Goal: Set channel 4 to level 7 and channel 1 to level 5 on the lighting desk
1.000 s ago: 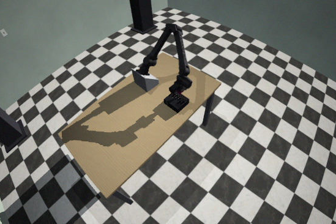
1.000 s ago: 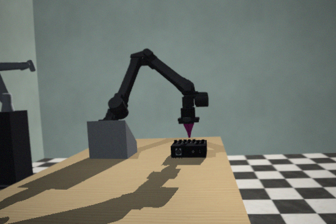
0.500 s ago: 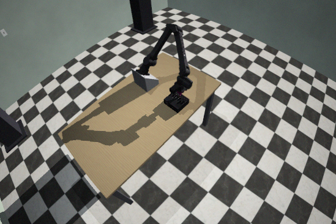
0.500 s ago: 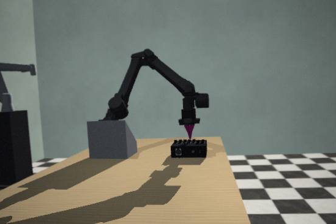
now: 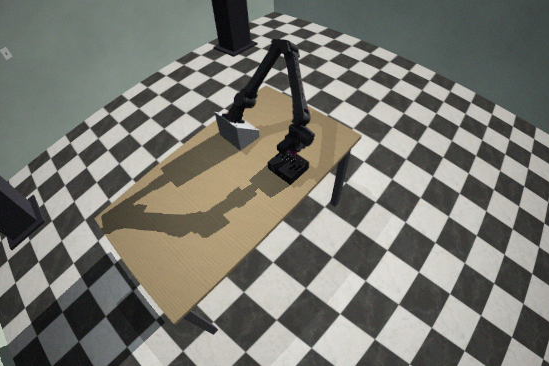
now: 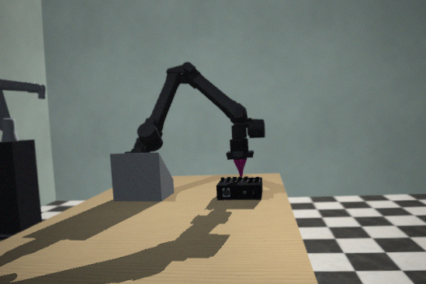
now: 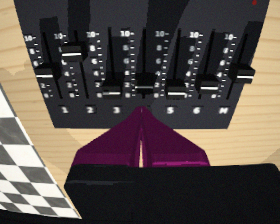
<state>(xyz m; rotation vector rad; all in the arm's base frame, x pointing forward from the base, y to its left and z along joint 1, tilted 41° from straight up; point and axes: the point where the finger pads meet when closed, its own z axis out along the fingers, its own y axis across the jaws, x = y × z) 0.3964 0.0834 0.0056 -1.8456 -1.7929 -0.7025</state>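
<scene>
The channel 4 fader cap is 3 cm to the right of my hand and 1 cm below it. Round my hand: channel 1 fader cap 6 cm ahead, 4 cm to the right, 1 cm below; channel 2 fader cap 4 cm ahead, 5 cm to the right, 1 cm below; channel 3 fader cap 2 cm ahead, 2 cm to the right, 1 cm below.
</scene>
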